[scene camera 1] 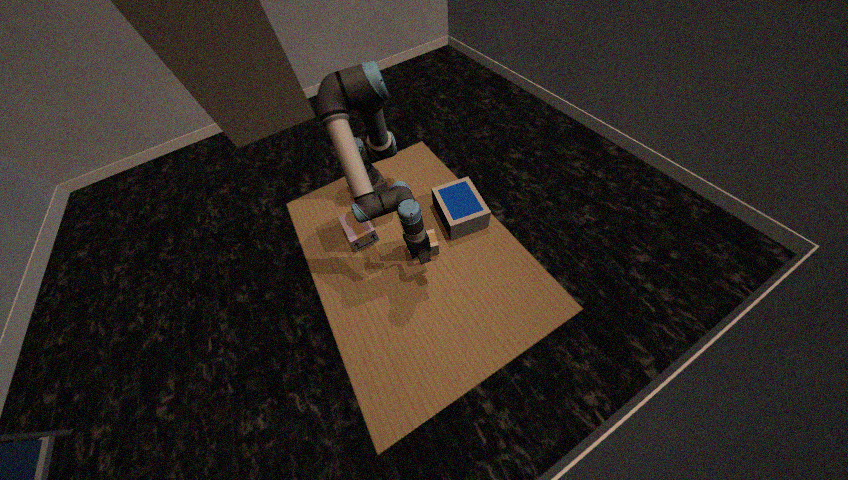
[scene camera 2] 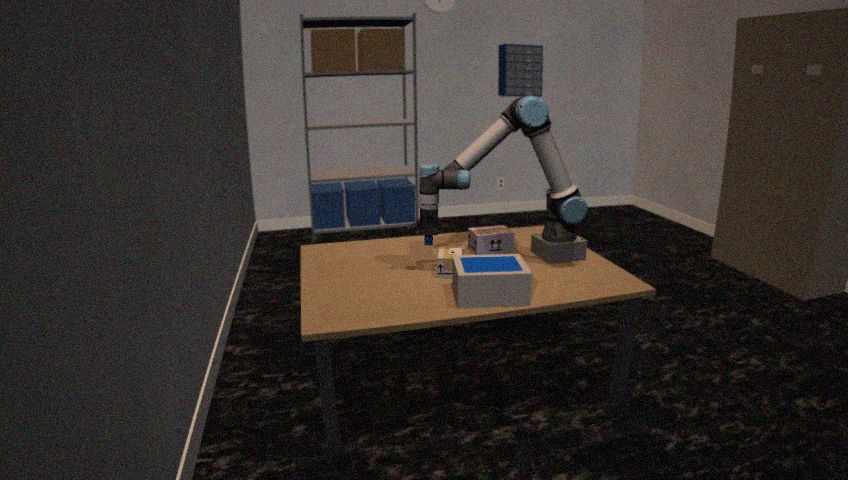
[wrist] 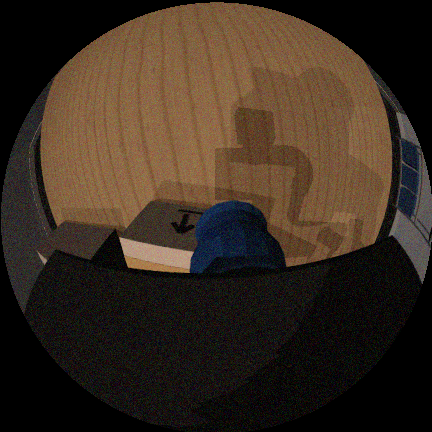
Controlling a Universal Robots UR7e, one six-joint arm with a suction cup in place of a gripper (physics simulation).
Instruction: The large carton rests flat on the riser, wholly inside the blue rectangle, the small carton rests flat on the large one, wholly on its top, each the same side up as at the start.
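The larger carton, pinkish with a tan strip, sits flat on the table near the arm's base, arrows on its sides. The smaller, cream-white carton sits flat on the table between it and the riser, partly hidden by the arm in scene camera 1 and by the riser in scene camera 2. The grey riser bears the blue rectangle, with no carton on it. My blue suction cup holds nothing and hangs above the table beside the small carton.
The wooden table carries the arm's grey base block near the pink carton. The riser stands near one long table edge. A shelf rack and a tan cabinet stand away from the table.
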